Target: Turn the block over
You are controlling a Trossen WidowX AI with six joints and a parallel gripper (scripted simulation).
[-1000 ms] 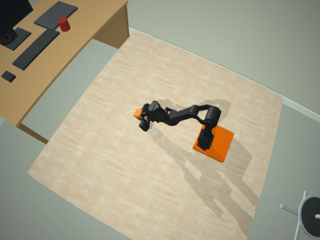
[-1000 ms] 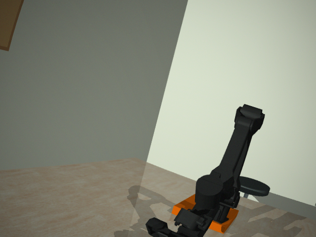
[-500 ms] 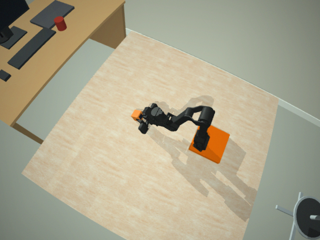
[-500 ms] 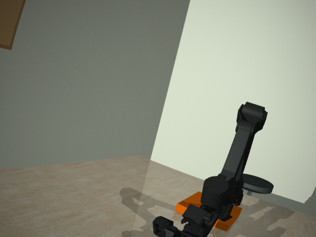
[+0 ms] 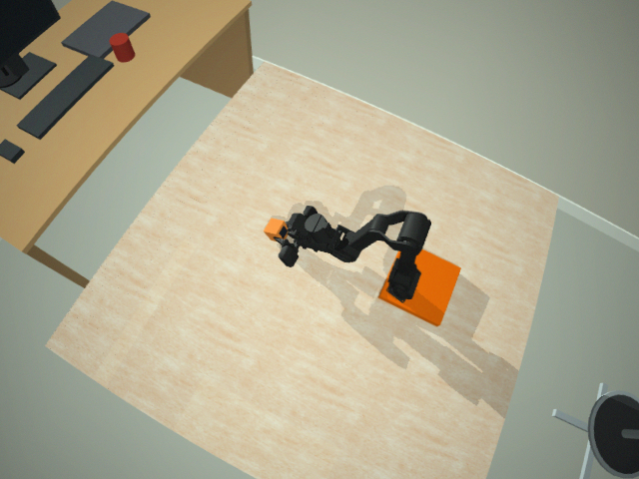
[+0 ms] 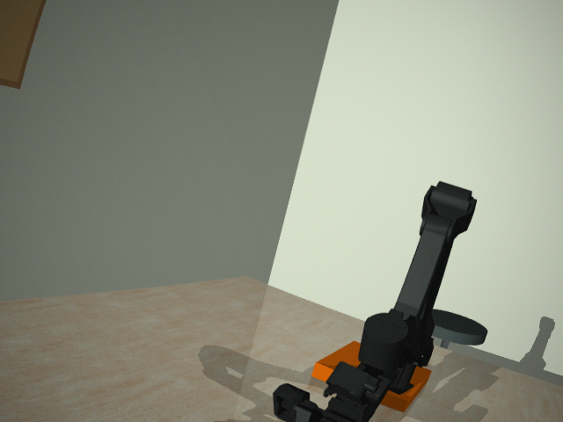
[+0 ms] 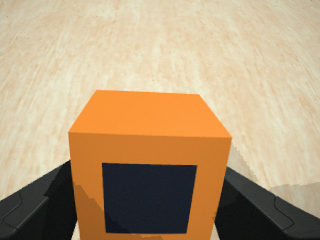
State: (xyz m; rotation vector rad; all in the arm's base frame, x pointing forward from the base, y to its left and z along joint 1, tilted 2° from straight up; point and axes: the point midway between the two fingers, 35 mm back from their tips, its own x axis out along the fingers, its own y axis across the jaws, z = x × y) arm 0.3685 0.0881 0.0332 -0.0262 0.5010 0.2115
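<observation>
The orange block lies 10 mm behind my gripper tip.
</observation>
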